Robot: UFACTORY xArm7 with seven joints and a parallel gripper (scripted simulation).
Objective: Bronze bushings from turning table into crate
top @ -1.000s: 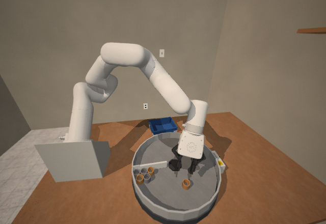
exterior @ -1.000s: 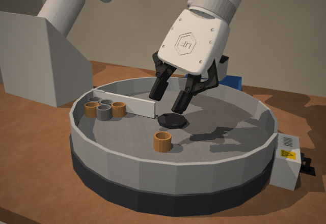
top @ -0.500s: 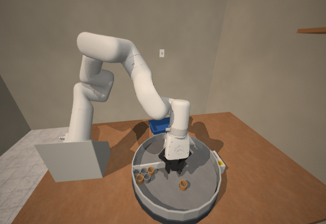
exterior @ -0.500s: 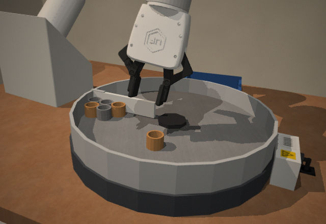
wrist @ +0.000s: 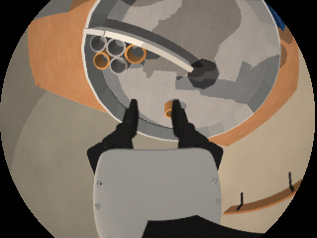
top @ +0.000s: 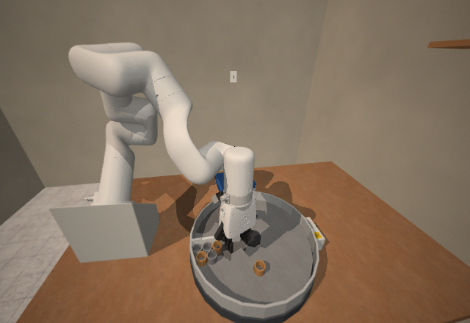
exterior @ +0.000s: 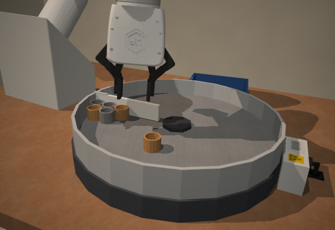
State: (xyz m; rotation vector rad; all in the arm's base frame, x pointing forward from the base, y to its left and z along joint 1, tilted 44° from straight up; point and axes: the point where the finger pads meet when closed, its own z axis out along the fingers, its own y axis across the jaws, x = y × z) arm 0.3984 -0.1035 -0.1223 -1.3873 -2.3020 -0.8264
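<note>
Right now the blue crate is 43 cm to the left of my hand, 12 cm below it and 5 cm ahead of it. The rest, counted from my hand: turning table 9 cm below, 7 cm ahead, 6 cm to the left.
</note>
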